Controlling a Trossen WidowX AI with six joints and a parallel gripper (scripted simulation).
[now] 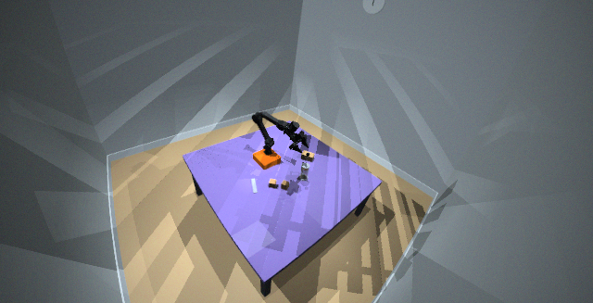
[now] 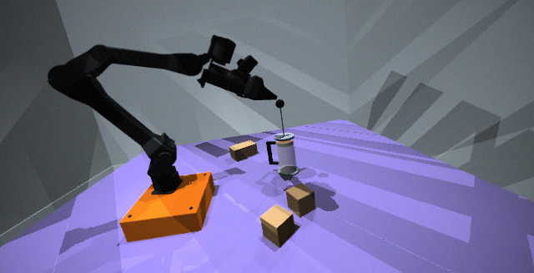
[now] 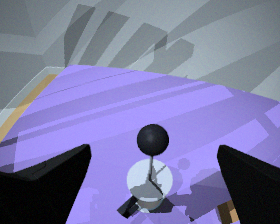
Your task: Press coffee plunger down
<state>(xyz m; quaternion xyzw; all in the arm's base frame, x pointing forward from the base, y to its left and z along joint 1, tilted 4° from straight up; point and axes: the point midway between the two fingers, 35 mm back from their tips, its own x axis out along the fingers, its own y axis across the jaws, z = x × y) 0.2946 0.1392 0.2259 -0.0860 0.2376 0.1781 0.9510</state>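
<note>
Now: gripper tip 1 cm short of the glass coffee press, 2 cm to the right of it and 15 cm above it.
</note>
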